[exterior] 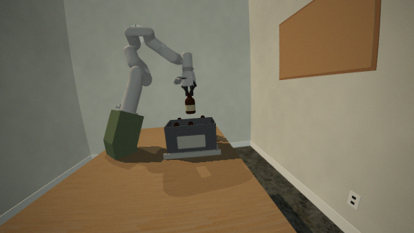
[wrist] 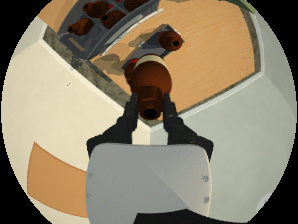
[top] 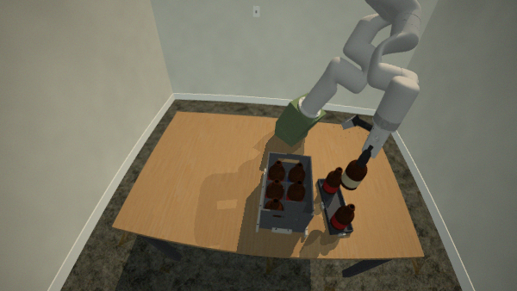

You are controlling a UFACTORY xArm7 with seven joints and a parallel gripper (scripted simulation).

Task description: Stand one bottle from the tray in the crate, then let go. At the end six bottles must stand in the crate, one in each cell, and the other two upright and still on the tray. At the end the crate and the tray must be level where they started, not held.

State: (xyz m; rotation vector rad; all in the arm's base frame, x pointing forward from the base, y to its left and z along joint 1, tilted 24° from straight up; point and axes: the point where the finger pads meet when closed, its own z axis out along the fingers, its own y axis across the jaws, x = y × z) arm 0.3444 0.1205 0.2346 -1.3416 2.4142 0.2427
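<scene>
The bottle is 7 cm below my hand. From my hand the other things lie so: grey crate (3 cm ahead, 23 cm to the right, 25 cm below); narrow tray (32 cm below).
</scene>
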